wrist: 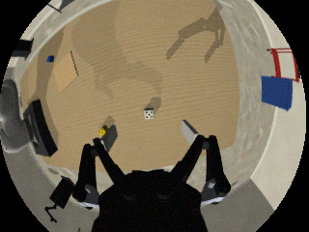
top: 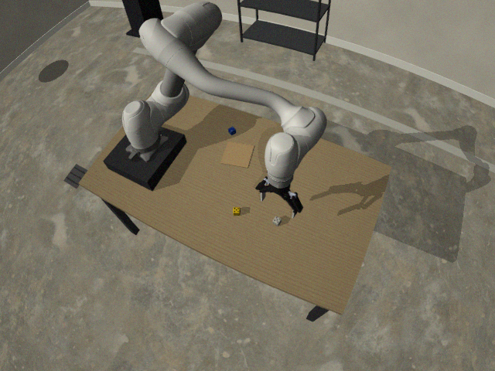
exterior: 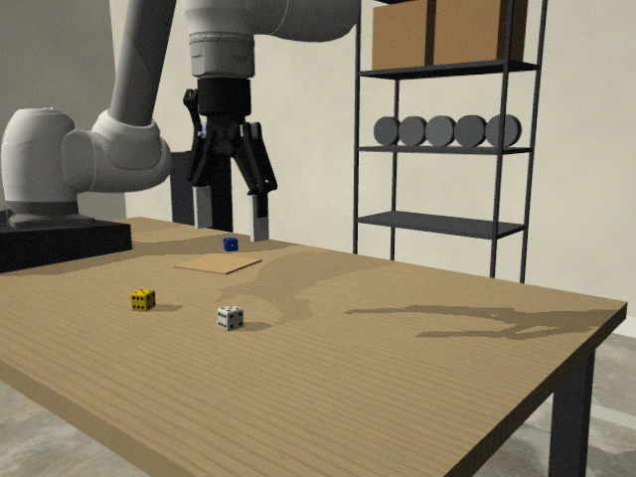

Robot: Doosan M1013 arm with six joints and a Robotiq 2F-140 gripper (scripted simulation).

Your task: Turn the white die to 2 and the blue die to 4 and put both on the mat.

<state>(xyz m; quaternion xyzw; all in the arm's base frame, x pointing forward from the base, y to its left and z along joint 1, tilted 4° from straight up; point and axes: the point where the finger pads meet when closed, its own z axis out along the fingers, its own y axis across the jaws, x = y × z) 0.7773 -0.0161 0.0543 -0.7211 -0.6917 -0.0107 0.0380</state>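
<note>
The white die lies 14 cm below my hand. Round my hand: blue die (45 cm behind, 33 cm to the left, 14 cm below); mat (35 cm behind, 22 cm to the left, 15 cm below); yellow die (18 cm behind, 5 cm to the right, 14 cm below).
</note>
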